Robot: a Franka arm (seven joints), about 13 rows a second.
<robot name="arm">
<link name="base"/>
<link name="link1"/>
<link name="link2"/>
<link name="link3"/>
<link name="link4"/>
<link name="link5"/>
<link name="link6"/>
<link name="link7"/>
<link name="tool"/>
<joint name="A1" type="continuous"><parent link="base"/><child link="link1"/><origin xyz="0 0 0.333" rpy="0 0 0"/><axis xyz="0 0 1"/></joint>
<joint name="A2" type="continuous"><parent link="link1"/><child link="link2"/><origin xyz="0 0 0" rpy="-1.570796 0 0"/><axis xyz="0 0 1"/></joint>
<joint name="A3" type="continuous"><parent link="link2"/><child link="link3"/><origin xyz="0 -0.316 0" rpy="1.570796 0 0"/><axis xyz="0 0 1"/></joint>
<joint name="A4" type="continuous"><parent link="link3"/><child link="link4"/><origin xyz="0.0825 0 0" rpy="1.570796 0 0"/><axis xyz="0 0 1"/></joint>
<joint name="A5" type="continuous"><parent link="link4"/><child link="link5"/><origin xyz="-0.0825 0.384 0" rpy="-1.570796 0 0"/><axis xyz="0 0 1"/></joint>
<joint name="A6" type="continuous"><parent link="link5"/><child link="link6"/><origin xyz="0 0 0" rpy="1.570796 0 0"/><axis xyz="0 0 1"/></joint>
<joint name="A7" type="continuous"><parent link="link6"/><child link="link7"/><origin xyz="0.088 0 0" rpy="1.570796 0 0"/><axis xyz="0 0 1"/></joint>
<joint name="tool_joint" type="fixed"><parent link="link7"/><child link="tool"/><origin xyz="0 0 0.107" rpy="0 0 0"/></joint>
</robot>
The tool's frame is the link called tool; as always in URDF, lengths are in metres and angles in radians. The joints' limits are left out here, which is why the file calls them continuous.
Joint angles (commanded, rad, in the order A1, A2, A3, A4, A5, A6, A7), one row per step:
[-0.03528 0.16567 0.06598 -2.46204 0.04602 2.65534 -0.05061]
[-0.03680 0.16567 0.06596 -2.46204 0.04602 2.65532 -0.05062]
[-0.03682 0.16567 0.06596 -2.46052 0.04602 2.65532 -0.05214]
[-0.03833 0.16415 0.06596 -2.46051 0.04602 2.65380 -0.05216]
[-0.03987 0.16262 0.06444 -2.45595 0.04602 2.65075 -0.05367]
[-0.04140 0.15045 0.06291 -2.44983 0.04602 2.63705 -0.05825]
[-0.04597 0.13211 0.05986 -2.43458 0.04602 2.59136 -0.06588]
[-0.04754 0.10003 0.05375 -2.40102 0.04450 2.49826 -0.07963]
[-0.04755 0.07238 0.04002 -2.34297 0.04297 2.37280 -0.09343]
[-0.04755 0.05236 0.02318 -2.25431 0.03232 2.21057 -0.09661]
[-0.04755 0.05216 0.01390 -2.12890 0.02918 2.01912 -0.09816]
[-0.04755 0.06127 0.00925 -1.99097 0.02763 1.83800 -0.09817]
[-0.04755 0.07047 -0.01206 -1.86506 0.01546 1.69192 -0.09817]
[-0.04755 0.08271 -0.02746 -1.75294 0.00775 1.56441 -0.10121]
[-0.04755 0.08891 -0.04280 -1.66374 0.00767 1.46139 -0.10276]
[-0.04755 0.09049 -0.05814 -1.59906 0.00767 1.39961 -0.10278]
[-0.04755 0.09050 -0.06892 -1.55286 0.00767 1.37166 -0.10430]
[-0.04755 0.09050 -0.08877 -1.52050 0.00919 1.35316 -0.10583]
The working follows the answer.
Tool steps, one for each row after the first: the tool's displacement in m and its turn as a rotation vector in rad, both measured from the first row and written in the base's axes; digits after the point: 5 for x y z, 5 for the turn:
[0.00002 -0.00075 0.00000 0.00000 0.00002 -0.00153]
[0.00062 -0.00075 0.00053 0.00000 -0.00155 -0.00005]
[0.00064 -0.00148 0.00113 -0.00004 -0.00156 -0.00149]
[0.00232 -0.00294 0.00320 -0.00023 -0.00464 -0.00296]
[0.00446 -0.00440 0.01006 -0.00074 -0.00937 -0.00103]
[0.00721 -0.00793 0.02043 -0.00094 0.00249 0.00038]
[0.01217 -0.01127 0.04059 -0.00129 0.02947 0.01054]
[0.02038 -0.01754 0.06644 -0.00001 0.06872 0.01561]
[0.03134 -0.02578 0.09988 -0.00328 0.12217 0.01383]
[0.04539 -0.03045 0.13921 0.00008 0.18781 0.01300]
[0.05837 -0.03292 0.18259 0.00343 0.23994 0.01388]
[0.06661 -0.04557 0.22461 -0.00445 0.26982 -0.00069]
[0.07036 -0.05473 0.26072 -0.00890 0.29785 -0.00999]
[0.06945 -0.06276 0.29156 -0.00642 0.31789 -0.02276]
[0.06781 -0.07068 0.31622 -0.00555 0.31667 -0.03766]
[0.06742 -0.07630 0.33527 -0.00632 0.29852 -0.04697]
[0.06593 -0.08645 0.34869 -0.00490 0.28465 -0.06522]

Tool pose at each row, in the base's axes (x y z in m, rotation vector in rad; rounded; the steps above come from the unrounded poses):
[0.48481 0.01426 0.23284 -3.10802 -0.06196 -0.04368]
[0.48483 0.01351 0.23284 -3.10809 -0.05959 -0.04369]
[0.48543 0.01352 0.23337 -3.10802 -0.06193 -0.04609]
[0.48545 0.01278 0.23397 -3.10812 -0.05970 -0.04614]
[0.48713 0.01132 0.23604 -3.10836 -0.05749 -0.05097]
[0.48927 0.00986 0.24290 -3.10875 -0.06063 -0.05826]
[0.49202 0.00633 0.25327 -3.10894 -0.06253 -0.03979]
[0.49698 0.00300 0.27343 -3.10853 -0.07763 0.00243]
[0.50519 -0.00328 0.29928 -3.10559 -0.08439 0.06348]
[0.51615 -0.01152 0.33272 -3.10515 -0.08032 0.14662]
[0.53020 -0.01618 0.37205 -3.09421 -0.07701 0.24796]
[0.54318 -0.01866 0.41543 -3.08244 -0.07669 0.32801]
[0.55142 -0.03131 0.45745 -3.08518 -0.05359 0.37480]
[0.55517 -0.04047 0.49356 -3.08390 -0.03851 0.41843]
[0.55426 -0.04850 0.52440 -3.07719 -0.01807 0.44852]
[0.55262 -0.05642 0.54906 -3.07694 0.00498 0.44614]
[0.55223 -0.06204 0.56811 -3.08204 0.01888 0.41815]
[0.55074 -0.07219 0.58153 -3.08374 0.04679 0.39612]

